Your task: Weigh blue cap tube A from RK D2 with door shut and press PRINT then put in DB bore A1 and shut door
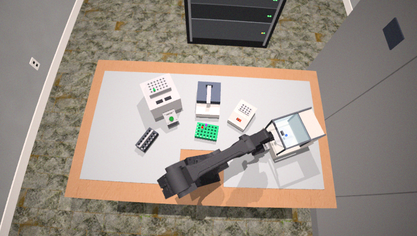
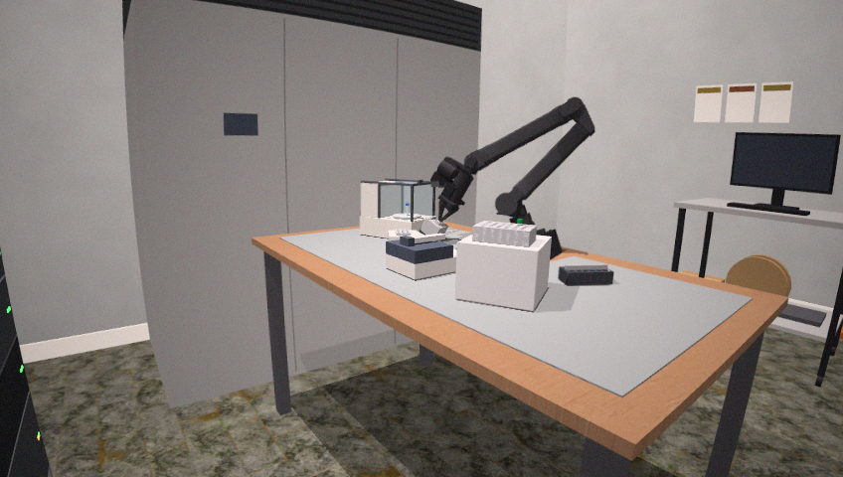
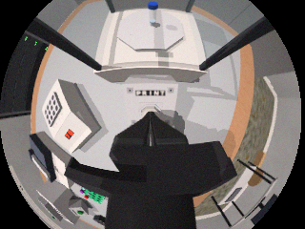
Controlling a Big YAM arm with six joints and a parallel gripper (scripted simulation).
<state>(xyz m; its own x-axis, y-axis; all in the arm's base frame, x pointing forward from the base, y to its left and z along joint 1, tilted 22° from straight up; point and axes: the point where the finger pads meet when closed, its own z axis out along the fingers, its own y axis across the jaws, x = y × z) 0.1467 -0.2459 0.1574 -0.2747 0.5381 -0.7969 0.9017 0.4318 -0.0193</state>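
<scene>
My gripper is now 10 mm above the white print key. From my hand the other things lie so: balance door: 50 mm ahead, 110 mm to the right, 130 mm above; green rack RK: 70 mm ahead, 290 mm to the left, 70 mm below; dry block DB: 190 mm ahead, 90 mm to the left, 50 mm below.
</scene>
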